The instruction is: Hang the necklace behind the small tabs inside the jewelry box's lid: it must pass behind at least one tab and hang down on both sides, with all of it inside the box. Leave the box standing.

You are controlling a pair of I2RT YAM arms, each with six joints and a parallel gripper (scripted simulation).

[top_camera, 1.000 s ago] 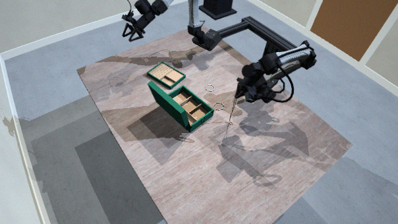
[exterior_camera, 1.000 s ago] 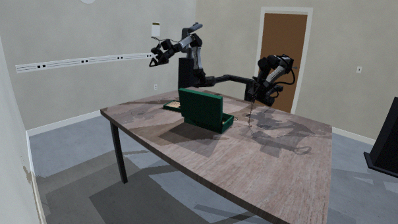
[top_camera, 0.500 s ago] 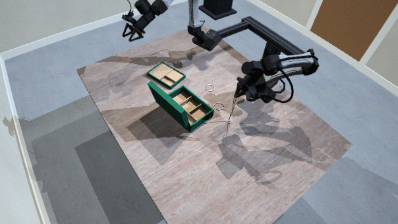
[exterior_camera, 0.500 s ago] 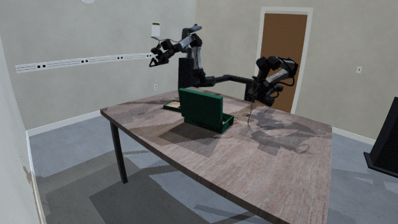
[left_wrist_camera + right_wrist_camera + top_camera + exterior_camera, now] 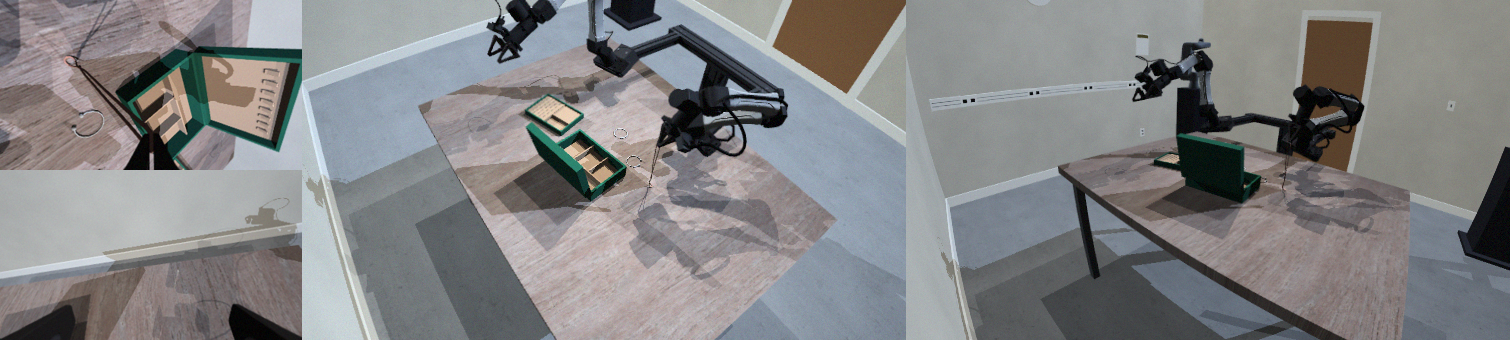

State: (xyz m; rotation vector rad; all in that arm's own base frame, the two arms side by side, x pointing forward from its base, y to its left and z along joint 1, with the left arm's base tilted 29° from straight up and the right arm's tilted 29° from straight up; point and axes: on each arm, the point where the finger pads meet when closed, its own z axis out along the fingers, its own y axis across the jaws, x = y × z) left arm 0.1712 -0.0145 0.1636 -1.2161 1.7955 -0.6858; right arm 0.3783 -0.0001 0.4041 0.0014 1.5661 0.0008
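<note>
My left gripper is now 21 cm to the left of the green jewelry box, 18 cm short of it and 11 cm above it. Also, from my left hand: green-rimmed tray (53 cm to the right, 22 cm below, 9 cm ahead).
</note>
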